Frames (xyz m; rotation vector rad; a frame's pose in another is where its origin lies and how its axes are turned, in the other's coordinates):
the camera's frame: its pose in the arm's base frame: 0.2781 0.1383 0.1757 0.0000 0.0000 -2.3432
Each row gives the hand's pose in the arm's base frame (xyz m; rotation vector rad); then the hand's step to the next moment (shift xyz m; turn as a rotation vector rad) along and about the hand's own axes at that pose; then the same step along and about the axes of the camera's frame.
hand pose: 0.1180 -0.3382 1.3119 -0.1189 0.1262 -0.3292
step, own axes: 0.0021 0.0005 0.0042 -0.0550 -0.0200 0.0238
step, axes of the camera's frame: -0.0020 0.0018 0.0039 0.0369 -0.0401 0.0319
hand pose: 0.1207 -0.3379 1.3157 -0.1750 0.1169 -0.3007
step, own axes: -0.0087 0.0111 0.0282 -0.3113 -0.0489 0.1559
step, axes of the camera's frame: -0.0117 -0.0130 0.0263 0.1484 -0.2565 0.1892
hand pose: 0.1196 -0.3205 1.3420 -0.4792 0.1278 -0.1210
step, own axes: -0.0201 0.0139 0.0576 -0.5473 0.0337 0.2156
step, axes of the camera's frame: -0.0225 -0.0358 0.0461 0.2034 -0.5050 0.2254
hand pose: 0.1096 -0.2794 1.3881 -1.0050 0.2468 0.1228
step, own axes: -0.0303 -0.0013 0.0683 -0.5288 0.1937 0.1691
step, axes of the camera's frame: -0.0280 -0.0536 0.0439 0.1871 -0.5535 0.0658
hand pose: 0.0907 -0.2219 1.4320 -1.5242 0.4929 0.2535
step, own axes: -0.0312 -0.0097 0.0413 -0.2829 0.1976 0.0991
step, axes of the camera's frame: -0.0204 -0.0433 0.0219 0.1199 -0.3349 -0.0486
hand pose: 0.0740 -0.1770 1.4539 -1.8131 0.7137 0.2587
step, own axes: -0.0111 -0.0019 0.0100 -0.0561 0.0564 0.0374
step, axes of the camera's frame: -0.0054 -0.0136 0.0035 0.0196 -0.0804 -0.0295
